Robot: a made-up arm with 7 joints.
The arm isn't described. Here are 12 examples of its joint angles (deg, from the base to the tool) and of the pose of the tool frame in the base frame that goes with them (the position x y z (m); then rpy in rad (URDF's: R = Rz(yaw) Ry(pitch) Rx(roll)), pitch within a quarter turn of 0, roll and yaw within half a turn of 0).
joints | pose
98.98 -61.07 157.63 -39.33 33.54 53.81 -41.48 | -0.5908 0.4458 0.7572 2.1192 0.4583 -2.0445
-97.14 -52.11 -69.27 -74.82 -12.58 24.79 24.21 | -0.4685 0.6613 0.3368 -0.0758 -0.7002 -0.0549
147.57 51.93 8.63 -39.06 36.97 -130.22 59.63 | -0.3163 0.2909 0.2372 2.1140 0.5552 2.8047
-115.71 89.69 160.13 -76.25 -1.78 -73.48 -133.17 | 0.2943 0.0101 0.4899 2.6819 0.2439 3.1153
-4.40 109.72 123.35 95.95 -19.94 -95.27 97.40 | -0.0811 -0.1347 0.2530 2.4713 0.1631 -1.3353
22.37 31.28 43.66 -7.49 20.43 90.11 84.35 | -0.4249 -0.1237 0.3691 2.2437 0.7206 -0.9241
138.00 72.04 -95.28 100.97 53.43 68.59 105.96 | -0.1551 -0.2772 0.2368 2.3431 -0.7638 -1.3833
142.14 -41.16 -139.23 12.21 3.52 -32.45 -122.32 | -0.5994 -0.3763 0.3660 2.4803 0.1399 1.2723
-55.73 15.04 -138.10 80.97 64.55 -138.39 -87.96 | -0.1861 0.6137 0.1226 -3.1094 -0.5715 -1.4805
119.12 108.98 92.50 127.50 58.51 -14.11 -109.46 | 0.0498 0.4778 0.5593 1.5314 0.9316 -2.9574
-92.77 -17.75 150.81 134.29 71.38 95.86 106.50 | -0.4732 0.1934 0.0907 2.3450 -0.4670 -3.0008
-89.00 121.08 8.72 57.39 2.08 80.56 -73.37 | -0.4660 0.2430 0.2788 2.5367 -0.5551 -0.6155
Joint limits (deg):
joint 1: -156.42..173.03
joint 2: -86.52..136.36
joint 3: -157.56..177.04
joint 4: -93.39..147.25
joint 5: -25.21..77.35
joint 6: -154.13..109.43
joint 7: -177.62..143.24
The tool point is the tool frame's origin. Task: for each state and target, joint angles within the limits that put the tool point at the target. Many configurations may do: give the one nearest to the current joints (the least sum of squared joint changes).
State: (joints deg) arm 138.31 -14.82 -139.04 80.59 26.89 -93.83 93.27
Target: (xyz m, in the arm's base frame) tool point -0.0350 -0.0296 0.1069
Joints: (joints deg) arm 173.03 19.89 -91.39 60.75 -18.87 -73.63 81.82
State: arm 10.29 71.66 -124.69 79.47 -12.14 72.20 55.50
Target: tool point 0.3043 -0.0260 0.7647
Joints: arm 13.22 98.80 -146.63 72.05 -15.17 86.89 36.27
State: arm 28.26 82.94 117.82 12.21 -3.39 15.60 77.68
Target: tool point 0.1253 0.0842 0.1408
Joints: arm 34.72 127.83 129.72 15.23 9.08 17.17 82.02
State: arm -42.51 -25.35 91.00 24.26 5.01 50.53 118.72
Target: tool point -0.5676 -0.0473 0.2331
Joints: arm -52.33 -57.78 114.67 22.40 -10.53 42.47 113.47
